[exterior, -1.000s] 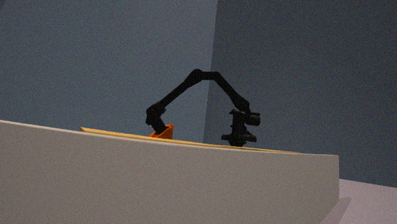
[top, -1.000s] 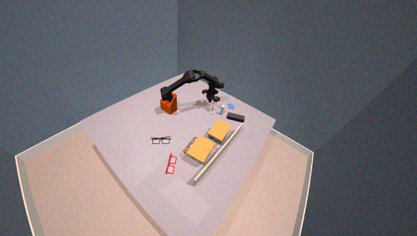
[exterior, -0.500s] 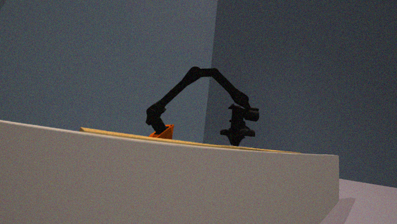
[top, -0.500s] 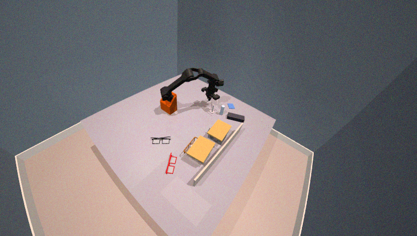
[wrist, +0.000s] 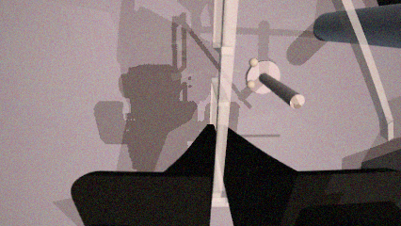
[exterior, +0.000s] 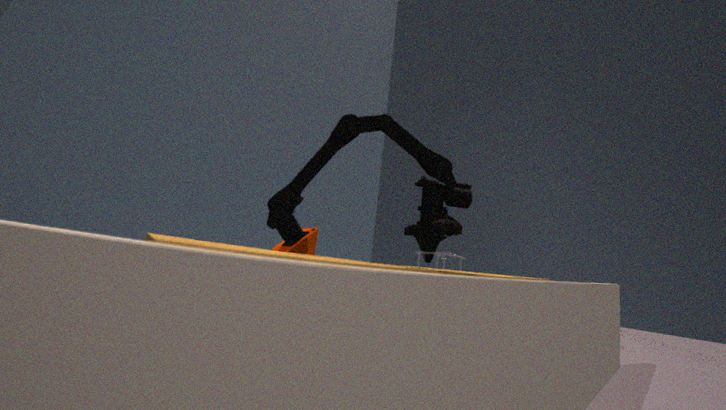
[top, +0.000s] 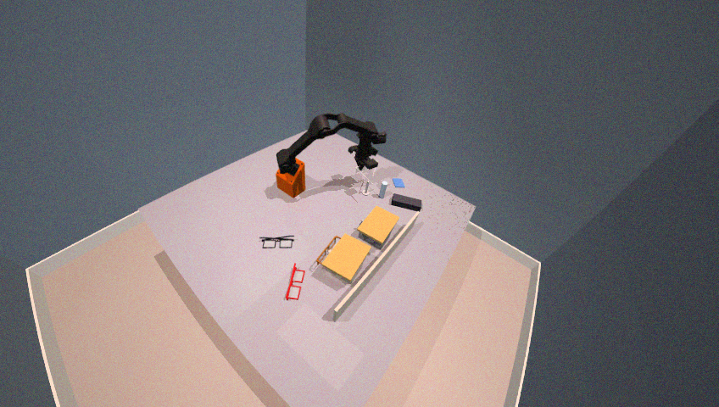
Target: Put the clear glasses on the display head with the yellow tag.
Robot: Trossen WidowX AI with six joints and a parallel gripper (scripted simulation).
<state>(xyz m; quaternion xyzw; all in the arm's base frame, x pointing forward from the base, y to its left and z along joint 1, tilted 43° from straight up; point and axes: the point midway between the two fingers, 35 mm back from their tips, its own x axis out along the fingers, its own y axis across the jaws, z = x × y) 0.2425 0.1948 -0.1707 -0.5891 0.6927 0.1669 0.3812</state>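
My gripper tip is 7 cm short of the small stand, 2 cm to the left of it and 9 cm above it. Also, from my gripper tip: blue card (17 cm ahead, 20 cm to the left, 12 cm below); then grey display head (24 cm ahead, 25 cm to the right, 6 cm below); then black box (28 cm ahead, 6 cm to the left, 10 cm below).
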